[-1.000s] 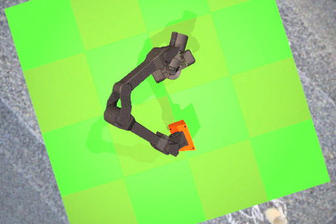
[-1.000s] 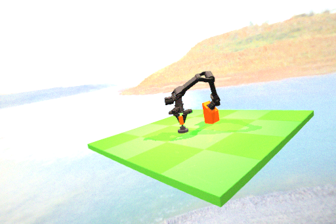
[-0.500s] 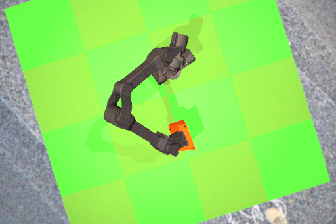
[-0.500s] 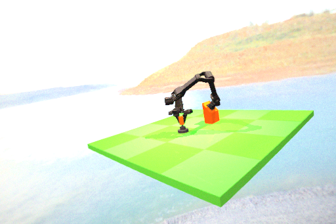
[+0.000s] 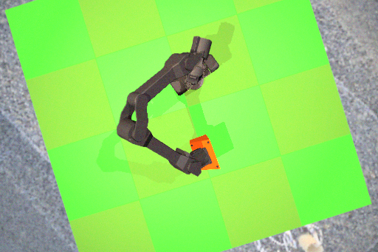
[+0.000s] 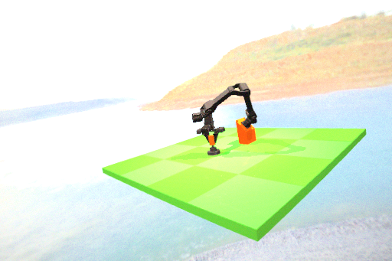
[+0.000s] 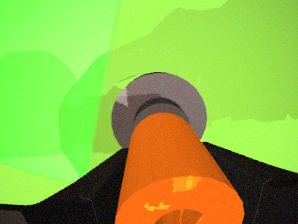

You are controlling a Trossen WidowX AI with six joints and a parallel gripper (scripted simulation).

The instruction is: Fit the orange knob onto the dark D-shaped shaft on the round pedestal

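The orange knob is 20 mm above my gripper tip. From my gripper tip the other things lie so: round grey pedestal: 40 mm below.
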